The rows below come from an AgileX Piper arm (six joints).
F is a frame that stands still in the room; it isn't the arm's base.
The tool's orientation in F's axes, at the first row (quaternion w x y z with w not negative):
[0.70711, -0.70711, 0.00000, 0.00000]
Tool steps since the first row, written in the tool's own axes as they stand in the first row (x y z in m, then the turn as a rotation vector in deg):
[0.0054, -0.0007, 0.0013, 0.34, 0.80, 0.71]
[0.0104, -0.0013, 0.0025, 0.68, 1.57, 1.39]
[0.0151, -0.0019, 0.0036, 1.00, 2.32, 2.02]
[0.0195, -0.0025, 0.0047, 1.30, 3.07, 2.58]
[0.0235, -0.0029, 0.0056, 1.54, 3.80, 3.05]
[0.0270, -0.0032, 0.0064, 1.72, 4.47, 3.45]
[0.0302, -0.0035, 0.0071, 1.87, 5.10, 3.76]
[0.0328, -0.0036, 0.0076, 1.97, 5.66, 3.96]
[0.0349, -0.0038, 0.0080, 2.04, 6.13, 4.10]
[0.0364, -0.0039, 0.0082, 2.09, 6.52, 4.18]
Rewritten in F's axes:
[0.0054, 0.0013, 0.0007, 0.34, 0.71, -0.80]
[0.0104, 0.0025, 0.0013, 0.68, 1.39, -1.57]
[0.0151, 0.0036, 0.0019, 1.00, 2.02, -2.32]
[0.0195, 0.0047, 0.0025, 1.30, 2.58, -3.07]
[0.0235, 0.0056, 0.0029, 1.54, 3.05, -3.80]
[0.0270, 0.0064, 0.0032, 1.72, 3.45, -4.47]
[0.0302, 0.0071, 0.0035, 1.87, 3.76, -5.10]
[0.0328, 0.0076, 0.0036, 1.97, 3.96, -5.66]
[0.0349, 0.0080, 0.0038, 2.04, 4.10, -6.13]
[0.0364, 0.0082, 0.0039, 2.09, 4.18, -6.52]

